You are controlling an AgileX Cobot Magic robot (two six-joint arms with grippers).
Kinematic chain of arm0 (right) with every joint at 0, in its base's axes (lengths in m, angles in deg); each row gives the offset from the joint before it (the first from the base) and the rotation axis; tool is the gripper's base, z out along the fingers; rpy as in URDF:
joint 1: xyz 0 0 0.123 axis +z
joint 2: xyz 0 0 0 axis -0.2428 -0.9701 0
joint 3: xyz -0.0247 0.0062 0.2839 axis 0.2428 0.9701 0
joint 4: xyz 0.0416 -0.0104 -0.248 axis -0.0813 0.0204 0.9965
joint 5: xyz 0 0 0 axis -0.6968 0.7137 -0.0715
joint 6: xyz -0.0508 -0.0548 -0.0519 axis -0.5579 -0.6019 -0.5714
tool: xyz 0 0 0 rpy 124.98 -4.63 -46.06
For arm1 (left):
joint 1: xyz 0 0 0.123 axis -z
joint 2: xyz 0 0 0 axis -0.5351 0.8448 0
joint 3: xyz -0.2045 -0.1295 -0.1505 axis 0.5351 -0.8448 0
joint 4: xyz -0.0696 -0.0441 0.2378 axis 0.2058 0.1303 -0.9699
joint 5: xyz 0 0 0 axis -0.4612 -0.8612 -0.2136
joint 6: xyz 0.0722 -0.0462 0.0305 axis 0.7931 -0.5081 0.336
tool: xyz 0 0 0 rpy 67.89 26.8 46.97
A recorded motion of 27 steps. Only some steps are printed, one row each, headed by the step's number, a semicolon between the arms.
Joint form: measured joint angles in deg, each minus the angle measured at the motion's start. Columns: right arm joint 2, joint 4, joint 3, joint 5, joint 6, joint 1; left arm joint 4, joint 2, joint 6, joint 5, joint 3, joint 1.
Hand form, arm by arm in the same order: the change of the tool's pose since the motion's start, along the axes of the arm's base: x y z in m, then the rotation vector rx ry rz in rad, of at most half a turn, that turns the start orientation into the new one. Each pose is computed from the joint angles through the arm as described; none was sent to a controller.
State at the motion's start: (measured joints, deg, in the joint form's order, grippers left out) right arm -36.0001 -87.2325 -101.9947 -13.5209 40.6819 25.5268; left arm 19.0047 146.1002 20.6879 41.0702 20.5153 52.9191
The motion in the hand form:
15: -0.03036 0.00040 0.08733 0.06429 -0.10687 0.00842; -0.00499 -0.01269 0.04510 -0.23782 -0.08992 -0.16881
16: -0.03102 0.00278 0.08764 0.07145 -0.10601 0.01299; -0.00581 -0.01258 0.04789 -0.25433 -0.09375 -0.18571
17: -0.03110 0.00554 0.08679 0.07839 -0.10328 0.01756; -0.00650 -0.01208 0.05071 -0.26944 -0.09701 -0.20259
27: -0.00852 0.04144 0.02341 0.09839 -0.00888 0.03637; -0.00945 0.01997 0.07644 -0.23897 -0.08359 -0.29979
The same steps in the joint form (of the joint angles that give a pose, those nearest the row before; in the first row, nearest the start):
15: 10.14 0.28 -3.32 6.13 3.80 0.50; 12.73 0.05 7.38 -12.67 5.46 -0.26
16: 10.14 -0.16 -3.32 6.12 3.73 0.79; 13.33 0.05 7.63 -13.99 5.76 -0.42
17: 9.98 -0.61 -3.32 6.03 3.66 1.11; 13.76 0.05 7.73 -15.34 6.10 -0.63
27: 0.72 -3.84 -3.26 1.22 2.98 4.98; 5.31 -1.77 0.34 -25.57 10.05 -6.02

